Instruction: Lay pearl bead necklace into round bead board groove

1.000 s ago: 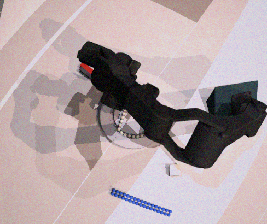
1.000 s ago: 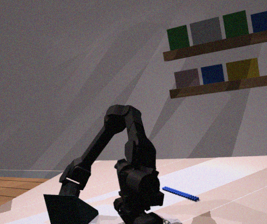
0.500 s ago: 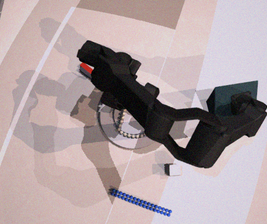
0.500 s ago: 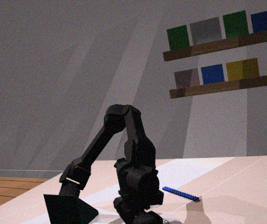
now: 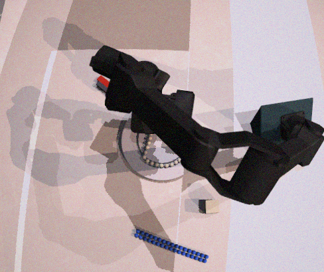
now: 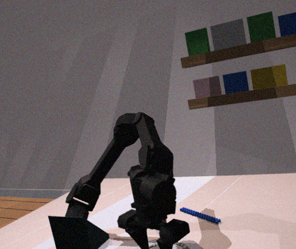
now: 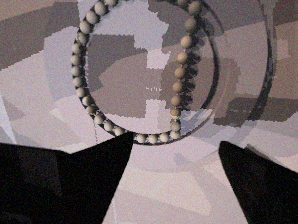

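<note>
My gripper tip is 10 mm past the round bead board, 50 mm to the right of it and 30 mm above it. Round my gripper tip: small beige cube: 90 mm behind, 240 mm to the left, 30 mm below; then grey block: 100 mm ahead, 110 mm to the right, 40 mm below.
</note>
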